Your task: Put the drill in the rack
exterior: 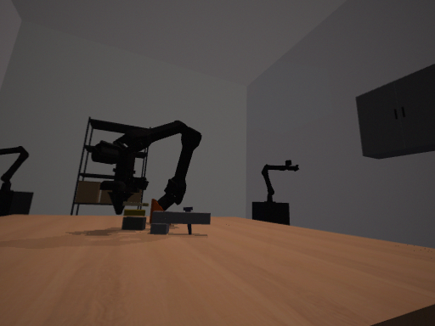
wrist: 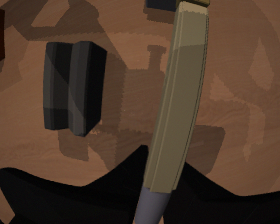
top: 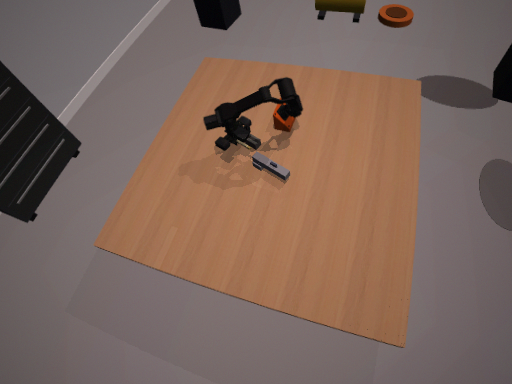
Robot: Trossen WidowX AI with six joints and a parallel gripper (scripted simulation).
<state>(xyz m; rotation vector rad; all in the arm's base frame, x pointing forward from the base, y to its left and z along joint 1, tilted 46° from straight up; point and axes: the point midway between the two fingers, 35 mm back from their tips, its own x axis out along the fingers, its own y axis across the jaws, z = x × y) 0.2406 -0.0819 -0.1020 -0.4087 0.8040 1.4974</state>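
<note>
Right now the olive drill is 1 cm ahead of my gripper tip, 4 cm to the left of it and 3 cm above it. The rest, counted from my gripper tip: grey fixture block 5 cm ahead, 19 cm to the left, 1 cm below; then dark grey rack 6 cm behind, 5 cm to the left, 3 cm below; then dark key 5 cm ahead, 22 cm to the left.
</note>
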